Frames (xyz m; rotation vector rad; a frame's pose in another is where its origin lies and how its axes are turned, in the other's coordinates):
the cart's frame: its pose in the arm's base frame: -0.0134 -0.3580 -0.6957 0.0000 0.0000 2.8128
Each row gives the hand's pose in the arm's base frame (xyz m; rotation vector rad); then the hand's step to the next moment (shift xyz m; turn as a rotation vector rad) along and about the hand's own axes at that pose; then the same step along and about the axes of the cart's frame.
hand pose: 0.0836 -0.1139 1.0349 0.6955 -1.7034 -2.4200
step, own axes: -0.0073 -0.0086 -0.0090 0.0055 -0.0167 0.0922
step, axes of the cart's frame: -0.0119 -0.0017 -0.0080 0.0657 -0.0665 0.0079
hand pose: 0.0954 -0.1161 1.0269 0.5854 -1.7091 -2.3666
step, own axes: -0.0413 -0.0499 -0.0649 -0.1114 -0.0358 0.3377
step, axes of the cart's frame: -0.0731 0.0021 -0.0553 0.1420 -0.3177 0.0812
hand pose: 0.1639 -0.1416 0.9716 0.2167 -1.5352 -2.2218
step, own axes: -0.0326 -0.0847 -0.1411 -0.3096 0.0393 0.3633
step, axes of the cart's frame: -0.0817 0.0581 -0.1345 -0.0081 -0.4586 0.1377
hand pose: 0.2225 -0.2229 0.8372 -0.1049 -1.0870 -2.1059
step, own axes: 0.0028 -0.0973 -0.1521 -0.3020 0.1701 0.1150
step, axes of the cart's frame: 0.0007 0.0825 -0.1606 -0.2177 -0.2847 0.0701
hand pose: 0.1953 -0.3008 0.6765 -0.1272 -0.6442 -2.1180
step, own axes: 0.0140 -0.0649 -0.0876 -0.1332 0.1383 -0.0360
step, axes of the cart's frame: 0.0370 0.0369 -0.0967 -0.1784 -0.0775 -0.0184
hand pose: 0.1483 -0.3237 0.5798 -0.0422 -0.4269 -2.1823
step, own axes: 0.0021 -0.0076 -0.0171 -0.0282 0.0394 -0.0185
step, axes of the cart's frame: 0.0039 0.0044 -0.0179 -0.0495 -0.0109 -0.0112
